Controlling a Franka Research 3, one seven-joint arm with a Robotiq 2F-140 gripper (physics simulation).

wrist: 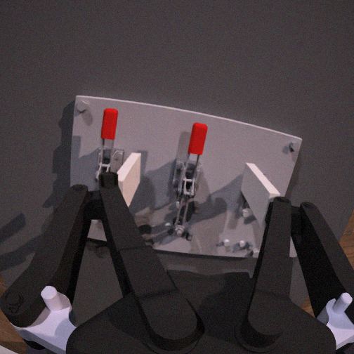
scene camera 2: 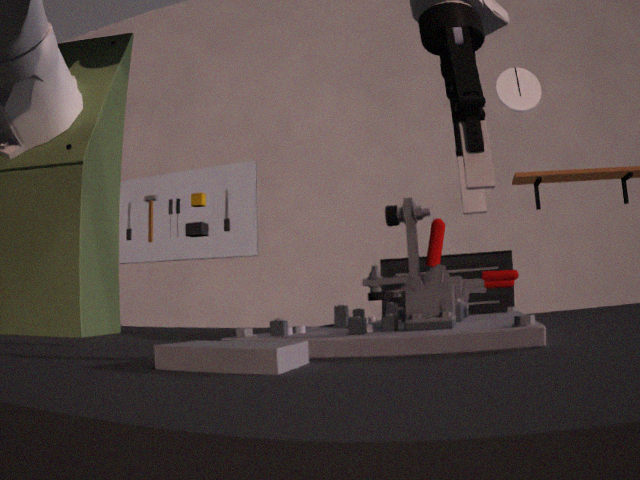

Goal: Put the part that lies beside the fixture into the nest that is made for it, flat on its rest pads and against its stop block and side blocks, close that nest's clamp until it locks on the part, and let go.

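Note:
The part, a pale flat block (scene camera 2: 217, 358), lies on the table beside the fixture plate (scene camera 2: 465, 343) (wrist: 155, 120) in scene camera 2; I cannot make it out in the wrist view. One clamp (scene camera 2: 412, 242) has its arm upright and its red handle raised. Two other clamps have lowered arms and lying red handles, the left handle (wrist: 109, 124) and the middle handle (wrist: 198, 139) in the wrist view. My gripper (scene camera 2: 477, 180) (wrist: 192, 171) is open and empty, high above the fixture. Its right finger hides the raised clamp in the wrist view.
Small grey blocks (scene camera 2: 357, 324) and pale pads stand on the fixture plate. A green cabinet-like body (scene camera 2: 100, 232) stands at the left in scene camera 2, near a white robot link (scene camera 2: 46, 103). A tool board, a clock and a wooden shelf (scene camera 2: 578, 175) are on the wall behind.

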